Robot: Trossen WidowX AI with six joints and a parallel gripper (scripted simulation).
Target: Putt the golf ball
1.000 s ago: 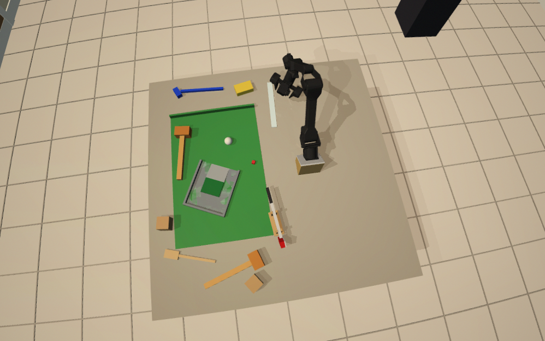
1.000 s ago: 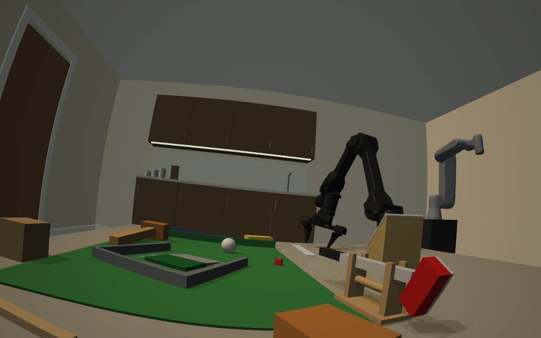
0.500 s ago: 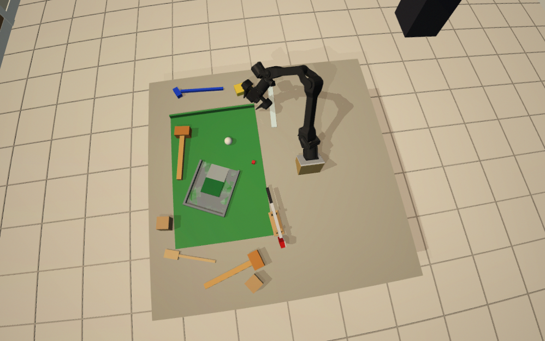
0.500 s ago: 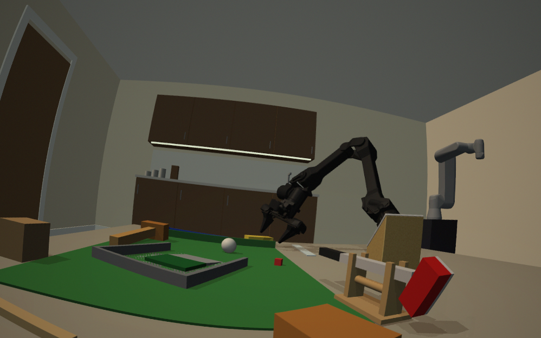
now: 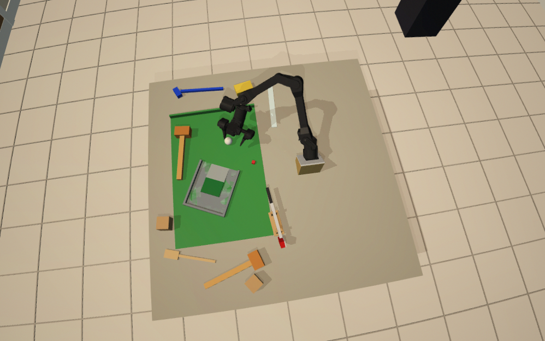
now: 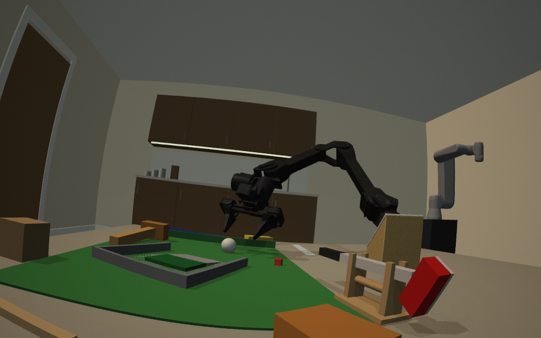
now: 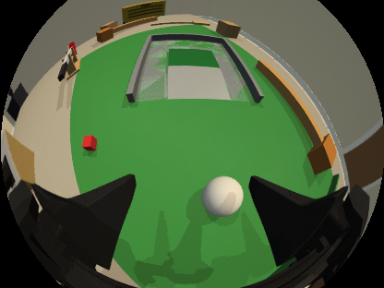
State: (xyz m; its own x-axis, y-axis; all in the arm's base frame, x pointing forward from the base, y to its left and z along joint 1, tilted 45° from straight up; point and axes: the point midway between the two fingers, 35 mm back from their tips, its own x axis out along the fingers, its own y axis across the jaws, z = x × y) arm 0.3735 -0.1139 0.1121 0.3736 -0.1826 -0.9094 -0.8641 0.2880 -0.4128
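Now: gripper tip 30 mm to the left of the white golf ball, 30 mm above it and 20 mm short of it. Also, from my gripper tip: red cube 110 mm to the left, 100 mm behind, 50 mm below; then yellow block 360 mm to the right, 90 mm behind, 40 mm below; then blue putter 380 mm to the right, 190 mm ahead, 40 mm below.
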